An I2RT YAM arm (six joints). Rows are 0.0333 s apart.
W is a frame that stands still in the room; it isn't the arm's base.
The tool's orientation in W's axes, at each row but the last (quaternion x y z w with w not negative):
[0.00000, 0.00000, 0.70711, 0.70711]
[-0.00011, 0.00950, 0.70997, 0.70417]
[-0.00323, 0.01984, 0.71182, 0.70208]
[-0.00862, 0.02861, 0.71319, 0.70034]
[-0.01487, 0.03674, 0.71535, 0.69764]
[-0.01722, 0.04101, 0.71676, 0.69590]
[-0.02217, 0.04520, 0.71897, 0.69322]
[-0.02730, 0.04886, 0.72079, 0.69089]
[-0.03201, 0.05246, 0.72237, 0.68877]
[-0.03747, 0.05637, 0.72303, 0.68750]
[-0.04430, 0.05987, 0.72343, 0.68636]
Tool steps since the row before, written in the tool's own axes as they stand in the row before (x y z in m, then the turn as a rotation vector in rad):
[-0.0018, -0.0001, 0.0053, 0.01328, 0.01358, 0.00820]
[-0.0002, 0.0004, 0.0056, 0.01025, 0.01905, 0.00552]
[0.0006, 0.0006, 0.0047, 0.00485, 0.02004, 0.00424]
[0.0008, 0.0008, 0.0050, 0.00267, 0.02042, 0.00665]
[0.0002, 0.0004, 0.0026, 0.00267, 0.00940, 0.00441]
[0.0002, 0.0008, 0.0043, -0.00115, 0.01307, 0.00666]
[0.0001, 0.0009, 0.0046, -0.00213, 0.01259, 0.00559]
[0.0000, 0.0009, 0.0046, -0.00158, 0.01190, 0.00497]
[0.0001, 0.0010, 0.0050, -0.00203, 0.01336, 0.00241]
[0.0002, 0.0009, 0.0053, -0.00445, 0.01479, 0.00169]
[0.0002, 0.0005, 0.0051, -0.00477, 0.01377, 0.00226]
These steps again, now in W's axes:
[0.0001, -0.0018, 0.0053, -0.01358, 0.01328, 0.00820]
[-0.0003, -0.0001, 0.0056, -0.01906, 0.01017, 0.00563]
[-0.0005, 0.0007, 0.0047, -0.02000, 0.00472, 0.00455]
[-0.0007, 0.0010, 0.0050, -0.02027, 0.00266, 0.00709]
[-0.0003, 0.0004, 0.0026, -0.00933, 0.00276, 0.00450]
[-0.0007, 0.0005, 0.0043, -0.01281, -0.00096, 0.00718]
[-0.0008, 0.0005, 0.0046, -0.01232, -0.00202, 0.00619]
[-0.0008, 0.0005, 0.0046, -0.01167, -0.00151, 0.00550]
[-0.0009, 0.0007, 0.0050, -0.01318, -0.00233, 0.00306]
[-0.0008, 0.0009, 0.0053, -0.01450, -0.00490, 0.00270]
[-0.0004, 0.0009, 0.0050, -0.01345, -0.00508, 0.00329]

